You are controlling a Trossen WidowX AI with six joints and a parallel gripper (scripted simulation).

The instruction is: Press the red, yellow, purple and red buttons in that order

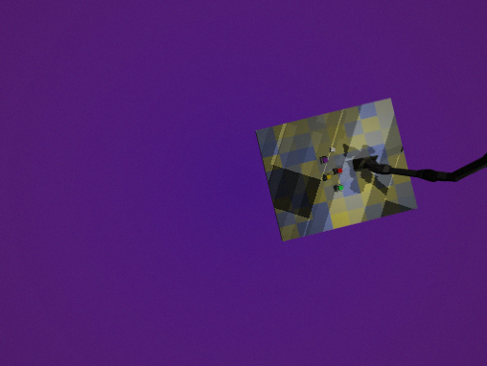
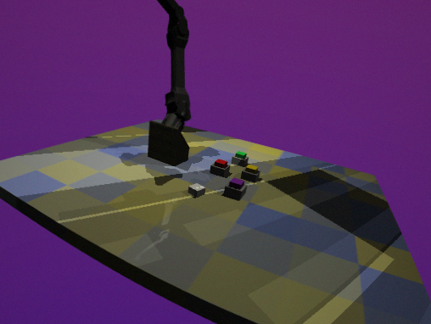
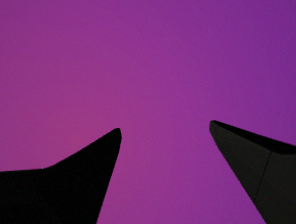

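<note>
The red button lies 42 cm ahead of my gripper tip, 12 cm to the left of it and 75 cm below it. From my gripper tip the other things lie so: green button 44 cm ahead, 26 cm to the left, 75 cm below; purple button 52 cm ahead, 2 cm to the left, 75 cm below; small white block 43 cm ahead, 4 cm to the right, 77 cm below.
</note>
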